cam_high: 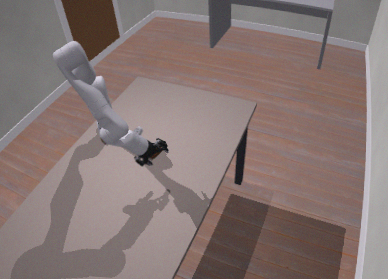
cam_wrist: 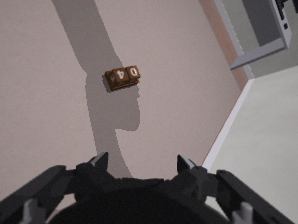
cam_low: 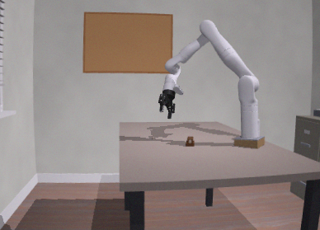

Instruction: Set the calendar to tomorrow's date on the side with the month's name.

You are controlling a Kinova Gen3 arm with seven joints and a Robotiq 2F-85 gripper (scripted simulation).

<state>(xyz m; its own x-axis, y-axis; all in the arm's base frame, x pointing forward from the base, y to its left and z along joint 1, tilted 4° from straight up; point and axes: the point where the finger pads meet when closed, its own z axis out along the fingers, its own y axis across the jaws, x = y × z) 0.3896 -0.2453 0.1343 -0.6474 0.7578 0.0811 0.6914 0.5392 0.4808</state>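
My hand is 10 cm past the digit cube, 13 cm to the right of it and 12 cm above it. Also, from my hand: brown number cube: 8 cm behind, 16 cm to the left, 12 cm below; then brown calendar tray: 9 cm behind, 14 cm to the left, 14 cm below.
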